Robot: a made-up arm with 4 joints.
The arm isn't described. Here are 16 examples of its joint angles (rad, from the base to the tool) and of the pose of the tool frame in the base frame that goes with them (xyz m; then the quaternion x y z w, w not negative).
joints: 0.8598 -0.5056 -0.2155 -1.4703
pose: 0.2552 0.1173 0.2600 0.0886 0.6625 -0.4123 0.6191
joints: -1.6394 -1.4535 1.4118 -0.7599
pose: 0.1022 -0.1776 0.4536 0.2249 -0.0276 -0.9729 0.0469
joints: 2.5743 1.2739 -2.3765 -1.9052
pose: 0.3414 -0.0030 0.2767 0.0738 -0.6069 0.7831 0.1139
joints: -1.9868 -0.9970 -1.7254 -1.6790
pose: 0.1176 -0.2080 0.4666 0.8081 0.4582 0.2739 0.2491
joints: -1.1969 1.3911 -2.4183 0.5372
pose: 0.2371 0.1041 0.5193 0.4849 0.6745 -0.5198 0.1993
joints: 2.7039 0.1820 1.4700 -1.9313
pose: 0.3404 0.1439 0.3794 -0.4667 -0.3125 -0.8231 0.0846
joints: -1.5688 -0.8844 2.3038 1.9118
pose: 0.2367 -0.2368 0.4073 0.2405 -0.9114 -0.3336 0.0130
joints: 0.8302 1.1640 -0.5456 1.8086
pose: 0.3364 -0.1102 0.4323 -0.2465 0.9400 -0.1916 0.1377
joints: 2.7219 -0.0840 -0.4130 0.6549
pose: 0.2837 0.1355 0.5238 -0.8336 -0.1154 0.4655 0.2740
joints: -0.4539 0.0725 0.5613 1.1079
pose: 0.3411 -0.0527 0.2688 0.6622 -0.5233 -0.1572 0.5127
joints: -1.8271 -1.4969 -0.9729 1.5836
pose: 0.0274 -0.2362 0.4807 -0.3240 -0.0841 0.0690 0.9398
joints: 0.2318 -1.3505 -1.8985 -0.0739
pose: 0.0662 -0.0191 0.1304 -0.0966 -0.0526 0.0794 0.9908
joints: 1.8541 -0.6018 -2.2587 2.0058
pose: 0.2739 0.2678 0.3797 0.5866 -0.6822 0.4264 0.0932
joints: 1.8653 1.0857 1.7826 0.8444
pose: 0.2737 -0.0712 0.3220 -0.6094 -0.1152 0.0744 0.7809
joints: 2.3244 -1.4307 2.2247 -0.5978
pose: 0.0745 0.2216 0.4307 0.2925 -0.8116 -0.2468 0.4414
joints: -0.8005 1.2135 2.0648 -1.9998
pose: 0.2833 0.0293 0.5534 -0.1941 0.6245 -0.0152 0.7563
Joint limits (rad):
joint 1: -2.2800..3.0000
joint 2: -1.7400..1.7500
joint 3: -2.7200..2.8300
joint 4: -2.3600..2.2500
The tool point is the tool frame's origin. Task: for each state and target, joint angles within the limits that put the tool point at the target. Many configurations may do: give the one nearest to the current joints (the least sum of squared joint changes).
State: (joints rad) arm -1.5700 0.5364 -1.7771 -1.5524
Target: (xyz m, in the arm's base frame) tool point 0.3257 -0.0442 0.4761
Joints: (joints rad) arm -2.1959 0.3691 -2.0034 -1.2318
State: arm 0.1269 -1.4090 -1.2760 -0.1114
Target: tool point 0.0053 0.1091 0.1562
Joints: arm 0.8051 -1.6151 -1.2466 0.6335
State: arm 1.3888 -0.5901 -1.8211 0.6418
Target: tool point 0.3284 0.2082 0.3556
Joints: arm 1.9668 -0.1189 -1.6794 1.1918
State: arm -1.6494 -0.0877 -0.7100 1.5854
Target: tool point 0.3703 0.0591 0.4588
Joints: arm -1.5030 0.8032 -1.1055 1.5190
